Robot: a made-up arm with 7 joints.
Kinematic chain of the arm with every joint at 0, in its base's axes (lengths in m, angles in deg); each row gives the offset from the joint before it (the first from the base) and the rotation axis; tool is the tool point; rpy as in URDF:
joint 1: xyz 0 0 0.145 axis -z
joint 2: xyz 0 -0.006 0.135 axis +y
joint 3: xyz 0 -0.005 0.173 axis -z
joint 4: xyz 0 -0.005 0.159 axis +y
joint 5: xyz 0 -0.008 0.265 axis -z
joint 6: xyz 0 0 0.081 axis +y
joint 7: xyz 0 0 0.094 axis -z
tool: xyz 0 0 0 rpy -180 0 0
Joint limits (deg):
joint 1: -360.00..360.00
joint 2: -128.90..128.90
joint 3: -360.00..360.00
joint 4: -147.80..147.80
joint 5: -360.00..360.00
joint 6: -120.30..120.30
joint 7: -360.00..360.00
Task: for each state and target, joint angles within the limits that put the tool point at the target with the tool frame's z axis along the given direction. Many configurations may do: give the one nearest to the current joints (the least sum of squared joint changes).
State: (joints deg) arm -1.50 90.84 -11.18 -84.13 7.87 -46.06 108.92
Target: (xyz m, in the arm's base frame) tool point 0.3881 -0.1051 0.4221 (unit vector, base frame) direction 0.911 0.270 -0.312
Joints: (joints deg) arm -12.98 116.60 -27.86 -87.64 -6.95 -98.17 108.92
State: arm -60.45 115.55 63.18 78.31 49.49 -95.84 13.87
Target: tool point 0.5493 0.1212 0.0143 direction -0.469 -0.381 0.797
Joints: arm -51.02 108.26 77.26 74.47 36.54 -62.88 13.87
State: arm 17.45 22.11 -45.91 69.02 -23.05 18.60 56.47
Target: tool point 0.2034 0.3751 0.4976 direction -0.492 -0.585 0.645
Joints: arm -15.09 6.38 -56.18 94.87 33.48 37.30 56.47
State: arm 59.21 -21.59 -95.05 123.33 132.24 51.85 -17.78
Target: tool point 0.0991 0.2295 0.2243 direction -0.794 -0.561 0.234
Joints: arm 44.18 -38.87 -127.74 147.54 129.90 48.97 -17.78
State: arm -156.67 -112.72 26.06 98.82 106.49 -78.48 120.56
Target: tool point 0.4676 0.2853 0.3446 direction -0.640 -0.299 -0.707
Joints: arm -173.42 -120.23 55.09 91.13 71.48 -34.55 120.56
